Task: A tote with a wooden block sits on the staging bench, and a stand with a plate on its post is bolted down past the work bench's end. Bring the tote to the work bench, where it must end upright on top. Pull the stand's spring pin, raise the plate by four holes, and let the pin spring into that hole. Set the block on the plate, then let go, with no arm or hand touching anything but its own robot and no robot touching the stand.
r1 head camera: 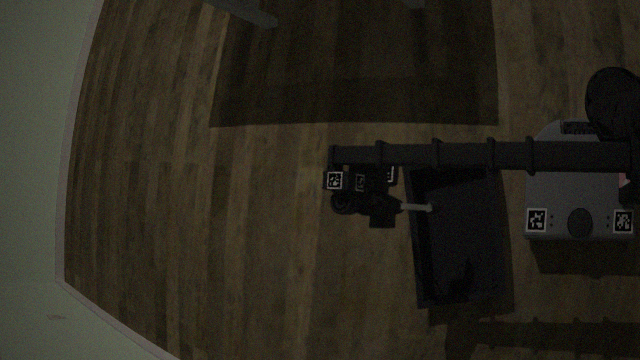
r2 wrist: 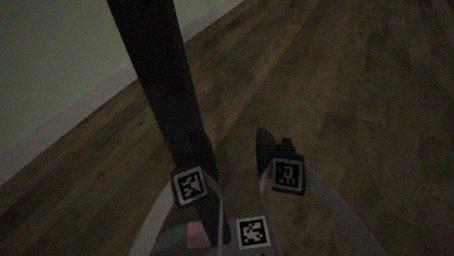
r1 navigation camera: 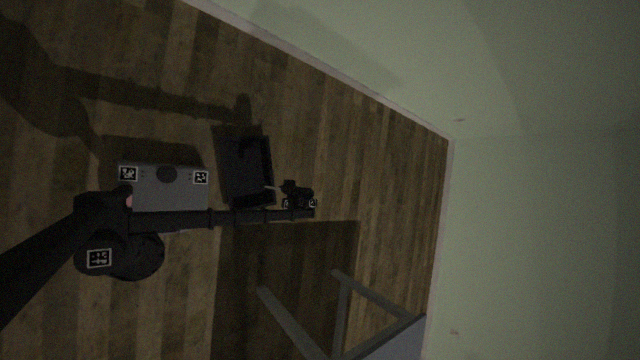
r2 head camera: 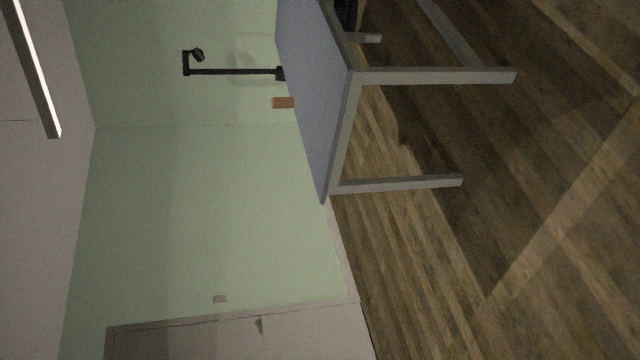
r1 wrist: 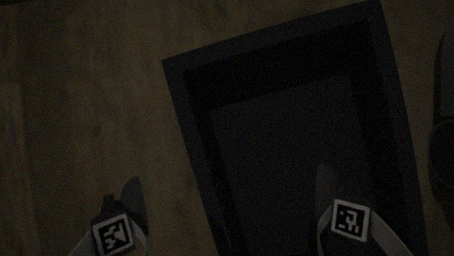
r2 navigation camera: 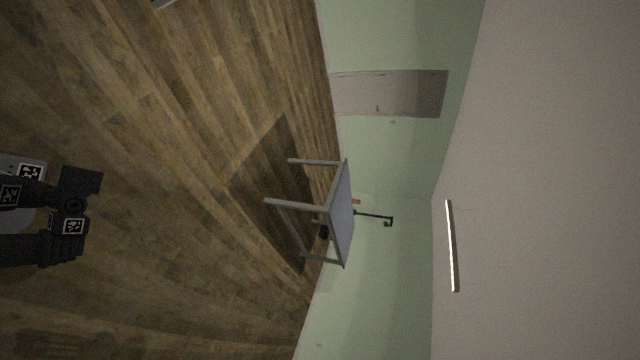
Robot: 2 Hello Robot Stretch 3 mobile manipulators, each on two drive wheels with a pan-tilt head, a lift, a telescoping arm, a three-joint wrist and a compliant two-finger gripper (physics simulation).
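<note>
The dark tote (r1 head camera: 422,260) (r1 navigation camera: 269,165) (r1 wrist: 189,120) lies upright on the floor beside r1's base; no block shows inside. r1's gripper (r1 wrist: 230,195) is open and low at the tote. In the r1 wrist view one finger is over its inside and the other outside its side wall; contact cannot be told. The orange-brown block (r2 head camera: 283,102) (r2 navigation camera: 356,201) stands at the far side of a grey-topped bench (r2 head camera: 315,100) (r2 navigation camera: 341,215). r2's gripper (r2 wrist: 236,155) is open and empty above its own base. The stand, plate and pin do not show.
r1's base (r1 head camera: 575,190) (r1 navigation camera: 170,195) stands close beside the tote, its arm (r1 head camera: 460,156) reaching over it. Bench legs (r1 navigation camera: 287,317) (r2 head camera: 430,76) stand near r1. r1's mast (r2 head camera: 230,71) shows beyond the bench. A corner of another grey surface (r2 navigation camera: 162,3) shows. Walls and a door (r2 navigation camera: 390,94) bound the room.
</note>
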